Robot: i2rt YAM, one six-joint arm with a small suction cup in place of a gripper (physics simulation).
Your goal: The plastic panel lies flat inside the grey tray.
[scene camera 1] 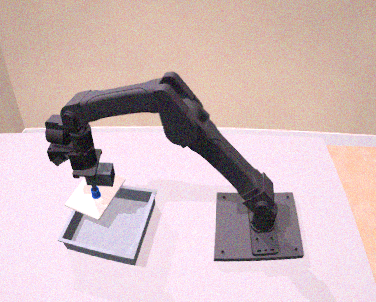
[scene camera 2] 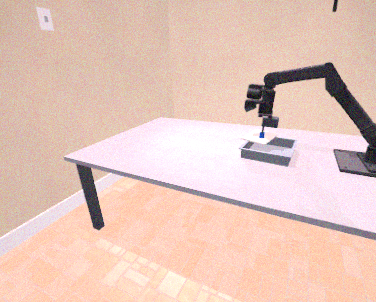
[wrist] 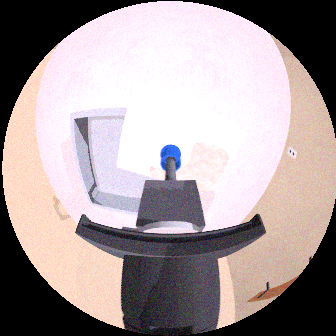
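Seen in the pictures: hand, tool point: (scene camera 1: 97, 197) (scene camera 2: 261, 139) (wrist: 170, 149); arm's base, link origin: (scene camera 1: 261, 226) (scene camera 2: 371, 163).
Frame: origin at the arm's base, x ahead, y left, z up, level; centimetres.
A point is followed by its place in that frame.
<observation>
My suction cup (scene camera 1: 95, 192) (scene camera 2: 262, 135) (wrist: 170, 154) is blue and is shut on the thin, cream-white plastic panel (scene camera 1: 82, 196) @(x 51.0, y -6.1, z 4.3 cm) (scene camera 2: 269, 139) @(x 42.5, y -5.6, z 3.9 cm) (wrist: 145, 145) @(x 47.7, y -3.6, z 4.0 cm). It holds the panel roughly level above the back left part of the grey tray. The grey tray (scene camera 1: 135, 254) @(x 32.0, y 11.8, z 3.3 cm) (scene camera 2: 265, 156) @(x 42.5, y 11.2, z 1.5 cm) (wrist: 83, 160) @(x 44.2, y 10.7, z 1.6 cm) is an open, shallow box standing on the table. In scene camera 1 the panel covers the tray's back left corner and reaches out past its rim. In the wrist view the panel is washed out against the bright table, so its far edges are hard to tell.
The arm's dark square base plate (scene camera 1: 225, 220) @(x 10.0, y -2.6, z 0.0 cm) (scene camera 2: 345, 161) @(x 9.9, y 1.6, z 0.0 cm) stands on the table to the right of the tray. The table (scene camera 1: 180, 280) @(x 21.2, y 16.1, z -1.5 cm) (scene camera 2: 150, 150) @(x 100.2, y 16.6, z -1.5 cm) has its back edge behind the tray, near the wall (scene camera 1: 200, 50).
</observation>
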